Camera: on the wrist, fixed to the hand. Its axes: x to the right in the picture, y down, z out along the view.
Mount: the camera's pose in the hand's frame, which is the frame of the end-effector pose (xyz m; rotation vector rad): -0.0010 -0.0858 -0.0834 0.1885 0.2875 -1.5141
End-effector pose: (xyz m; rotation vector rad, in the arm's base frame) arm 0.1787 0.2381 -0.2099 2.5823 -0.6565 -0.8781
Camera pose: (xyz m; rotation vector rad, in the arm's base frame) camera 0.2582 0.3239 -0.1848 -2.4847 -1.3036 0.5699
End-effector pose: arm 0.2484 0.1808 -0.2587 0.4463 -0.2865 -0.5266
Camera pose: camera 0.2428 0.1429 -0.3721 0.8842 0.3598 -1.8948
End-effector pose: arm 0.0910 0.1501 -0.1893 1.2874 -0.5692 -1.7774
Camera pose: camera 0.1366 0.2065 -0.2845 -1.8211 -0.5143 1.9872
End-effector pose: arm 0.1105 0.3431 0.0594 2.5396 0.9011 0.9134
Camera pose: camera 0.0160 0.4128 0.0825 1.0786 2.4313 0.5949
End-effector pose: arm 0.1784 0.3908 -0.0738 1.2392 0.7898 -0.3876
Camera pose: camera 0.0945 0.4427 -0.1416 0.6378 1.9039 -1.5327
